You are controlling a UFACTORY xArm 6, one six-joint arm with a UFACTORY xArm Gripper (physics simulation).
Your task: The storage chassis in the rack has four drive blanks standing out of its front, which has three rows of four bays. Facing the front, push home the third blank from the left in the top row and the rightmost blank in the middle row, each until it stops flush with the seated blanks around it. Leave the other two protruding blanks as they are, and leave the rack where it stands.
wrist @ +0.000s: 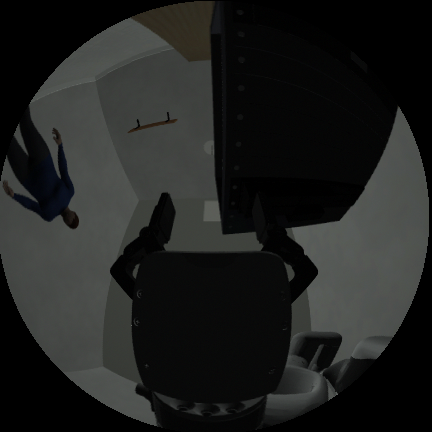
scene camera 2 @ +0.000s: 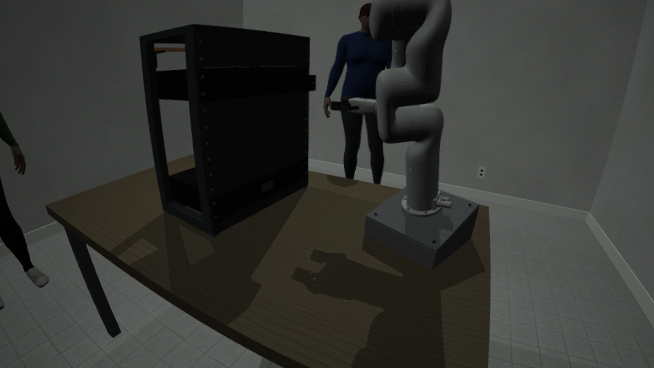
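Pixels of known places: gripper, fingertip midpoint: (wrist: 212, 200) (scene camera 2: 337, 104); arm's base, link origin: (scene camera 2: 421, 204).
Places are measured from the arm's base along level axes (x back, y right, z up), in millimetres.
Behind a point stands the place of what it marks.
The storage chassis (scene camera 2: 250, 83) @(x -479, y -223, z 342 mm) (wrist: 320, 200) @(x -447, y -101, z 321 mm) is a dark band high in the black rack (scene camera 2: 195, 115) @(x -505, y -401, z 270 mm) (wrist: 223, 160) @(x -522, y 102, z 277 mm). A small dark block (scene camera 2: 312, 82) @(x -451, y 49, z 334 mm) juts out at the chassis's right end in the scene view; which blank it is, I cannot tell. In the wrist view the chassis front is very dark, and its rows and separate blanks cannot be made out. My gripper (scene camera 2: 334, 105) @(x -397, y 133, z 253 mm) (wrist: 212, 200) @(x -397, y 133, z 253 mm) is open and empty. In the scene view it appears right of the rack, a little lower than the block. In the wrist view its right finger overlaps the chassis's near end.
The rack stands on a wooden table (scene camera 2: 280, 295) @(x -170, y -465, z -96 mm) (wrist: 180, 30) @(x -800, y 179, z -96 mm). The arm's base block (scene camera 2: 400, 242) @(x -10, y -142, z -63 mm) stands right of it. A person in blue (scene camera 2: 352, 65) (wrist: 45, 185) stands behind the table. A wall shelf (wrist: 152, 125) shows in the wrist view.
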